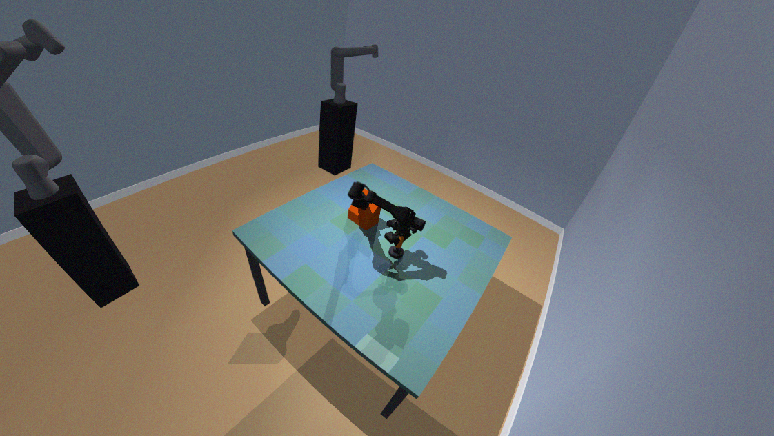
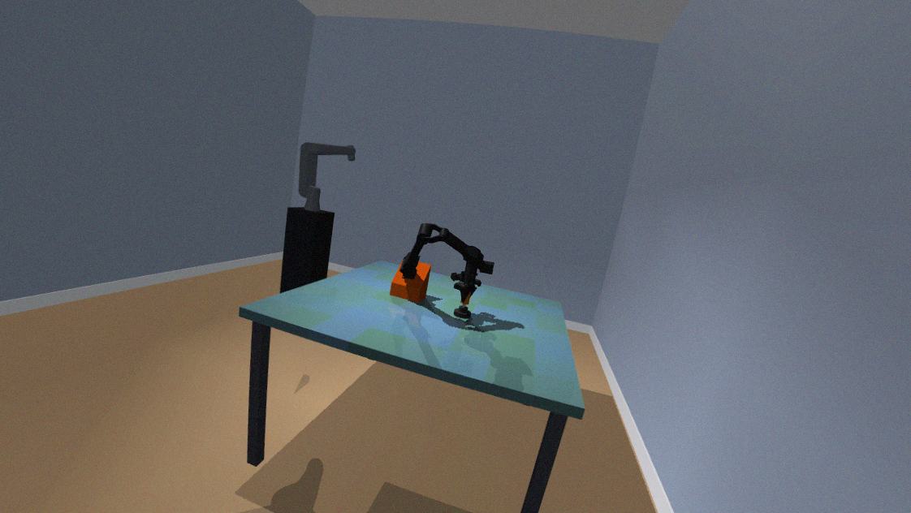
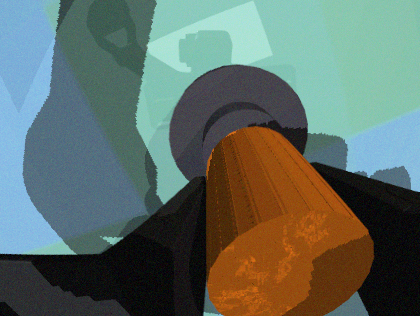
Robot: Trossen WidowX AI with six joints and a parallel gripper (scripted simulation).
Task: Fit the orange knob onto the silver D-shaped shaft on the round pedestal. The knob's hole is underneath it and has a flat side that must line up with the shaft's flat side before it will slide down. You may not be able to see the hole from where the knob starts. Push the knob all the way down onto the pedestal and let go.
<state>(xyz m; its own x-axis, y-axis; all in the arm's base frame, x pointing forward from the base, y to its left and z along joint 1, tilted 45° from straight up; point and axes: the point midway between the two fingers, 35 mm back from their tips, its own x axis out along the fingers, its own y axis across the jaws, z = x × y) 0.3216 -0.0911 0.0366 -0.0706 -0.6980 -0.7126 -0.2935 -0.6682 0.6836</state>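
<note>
The orange knob is 30 mm above my gripper tip. From my gripper tip the other things lie so: pedestal 40 mm below.
</note>
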